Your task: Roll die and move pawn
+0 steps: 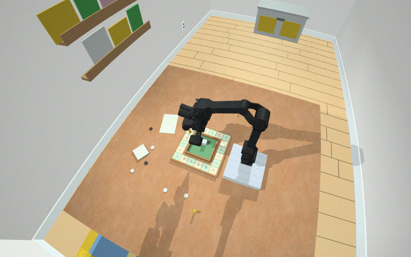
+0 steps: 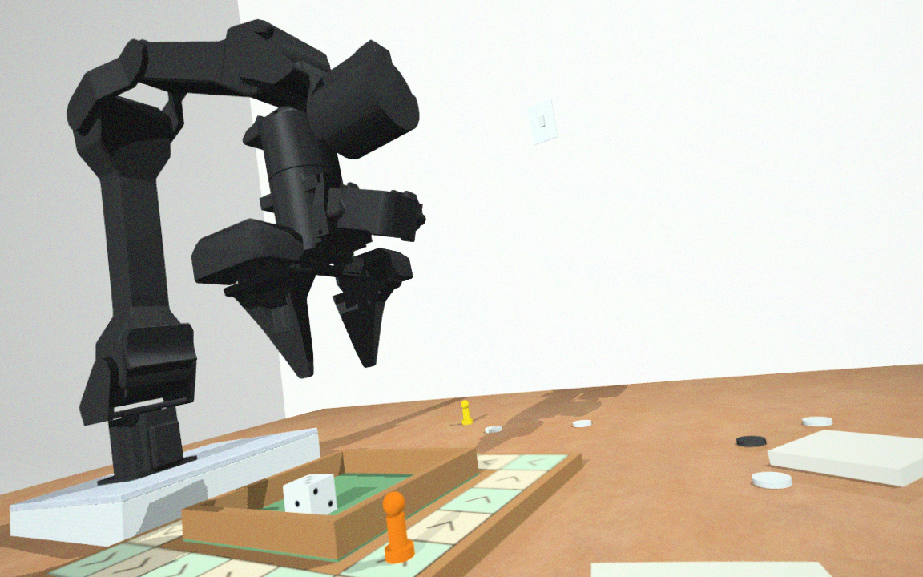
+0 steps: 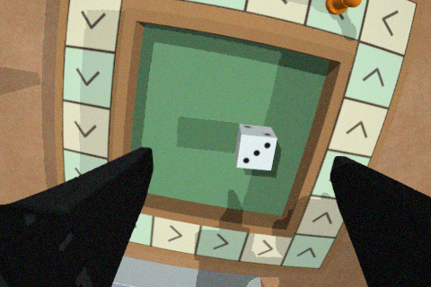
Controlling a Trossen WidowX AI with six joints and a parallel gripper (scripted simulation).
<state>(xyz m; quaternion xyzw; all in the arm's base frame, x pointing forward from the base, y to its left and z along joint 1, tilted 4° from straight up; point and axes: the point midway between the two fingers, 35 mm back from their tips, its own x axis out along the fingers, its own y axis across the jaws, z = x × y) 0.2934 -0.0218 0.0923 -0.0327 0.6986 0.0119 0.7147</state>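
The orange pawn is 90 mm below my gripper tip, 90 mm ahead of it and 70 mm to the right of it. The rest, counted from my gripper tip: white sheet (240 mm ahead, 110 mm below, 100 mm to the right); then green dice tray (110 mm below, 20 mm behind, 10 mm to the left); then die (90 mm below, 30 mm behind, 20 mm to the right).
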